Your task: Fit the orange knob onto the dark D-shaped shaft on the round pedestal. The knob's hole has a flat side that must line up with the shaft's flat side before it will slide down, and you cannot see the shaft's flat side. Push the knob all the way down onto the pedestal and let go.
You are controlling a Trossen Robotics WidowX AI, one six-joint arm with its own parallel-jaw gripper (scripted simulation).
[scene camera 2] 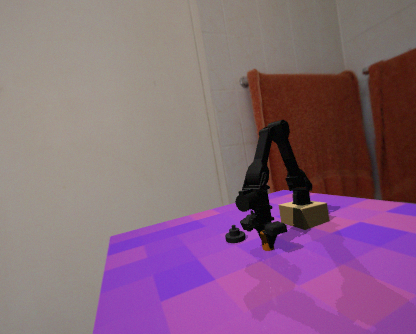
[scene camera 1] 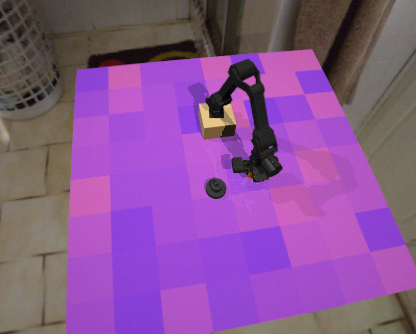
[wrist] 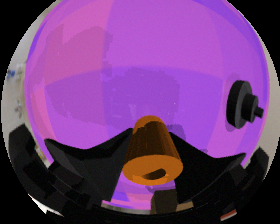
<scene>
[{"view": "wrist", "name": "gripper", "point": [150,133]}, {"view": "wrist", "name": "orange knob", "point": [151,159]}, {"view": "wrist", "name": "dark round pedestal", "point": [242,105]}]
</scene>
